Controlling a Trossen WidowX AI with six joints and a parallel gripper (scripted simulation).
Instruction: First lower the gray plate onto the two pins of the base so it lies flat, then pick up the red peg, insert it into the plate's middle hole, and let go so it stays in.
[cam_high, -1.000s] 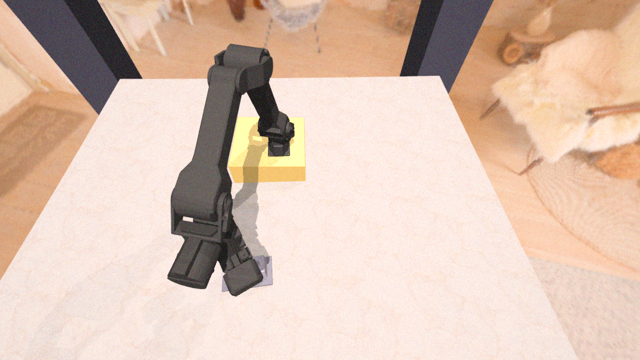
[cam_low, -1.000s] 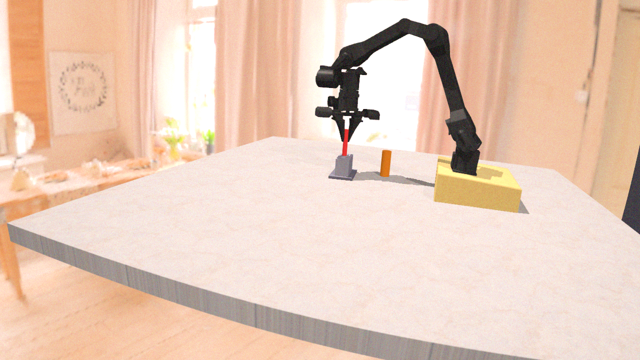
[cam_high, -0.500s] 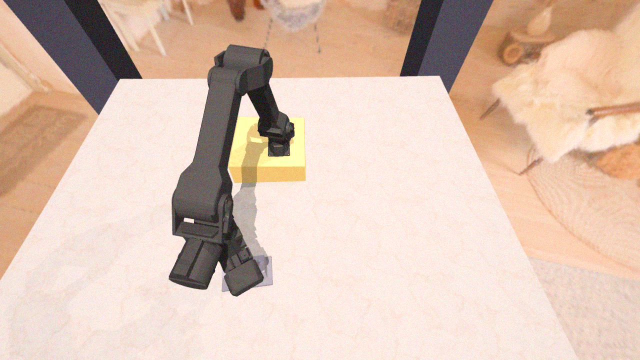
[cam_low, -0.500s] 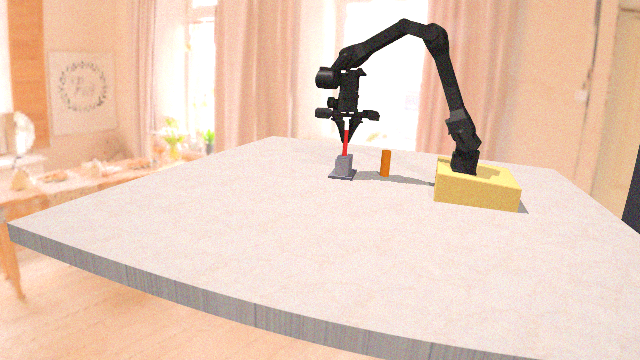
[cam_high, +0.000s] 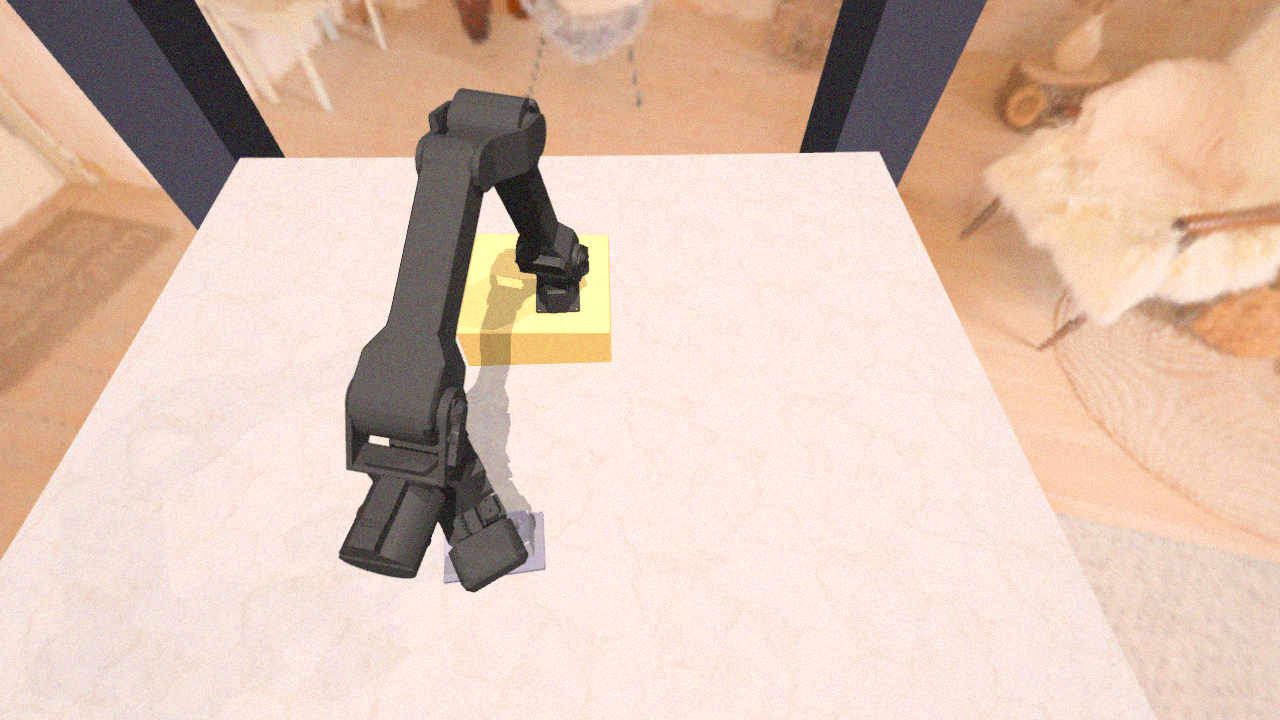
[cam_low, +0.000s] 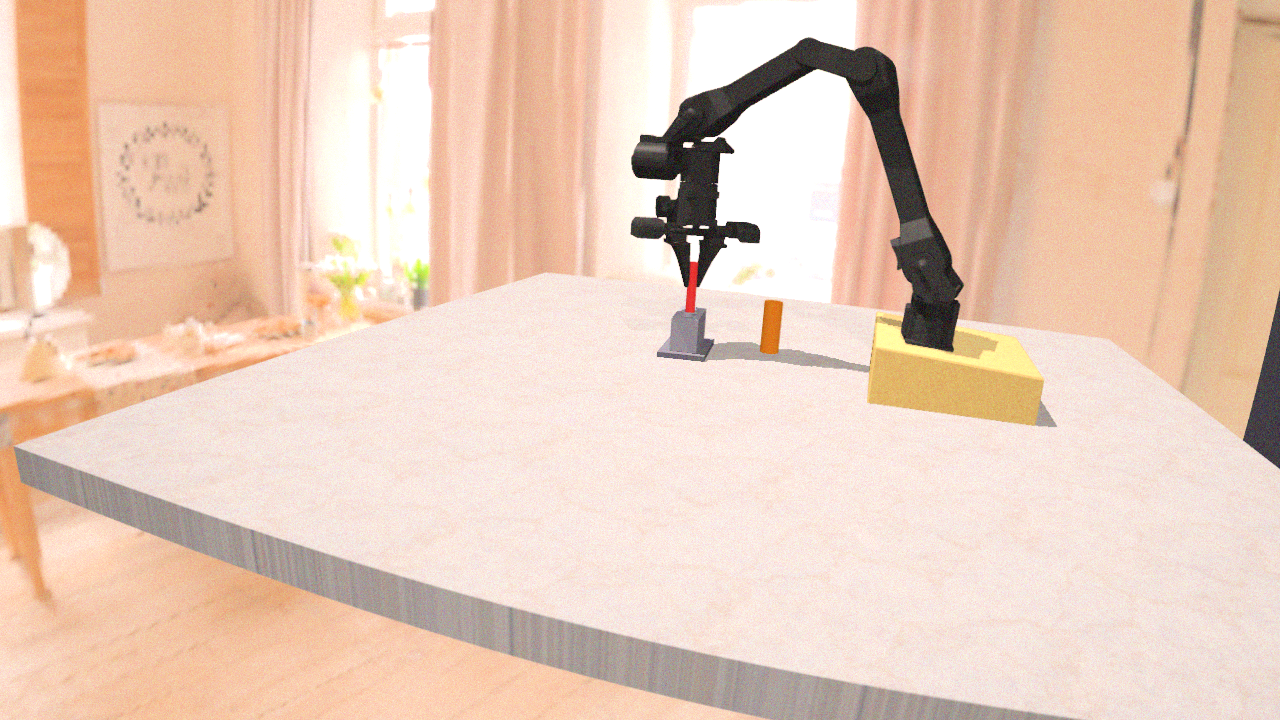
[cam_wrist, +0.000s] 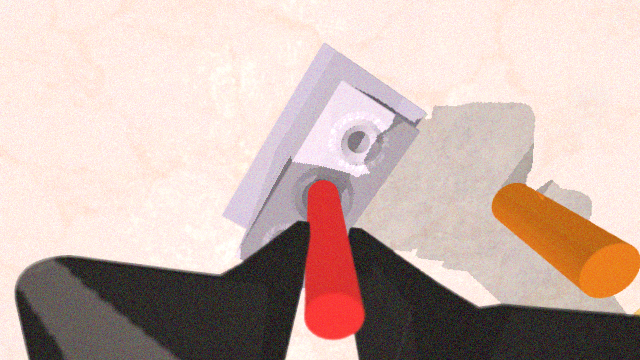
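The red peg lies right at my gripper tip. Also, from my gripper tip: gray plate 5 cm below; orange cylinder 12 cm behind, 5 cm to the right, 6 cm below; base 9 cm below.
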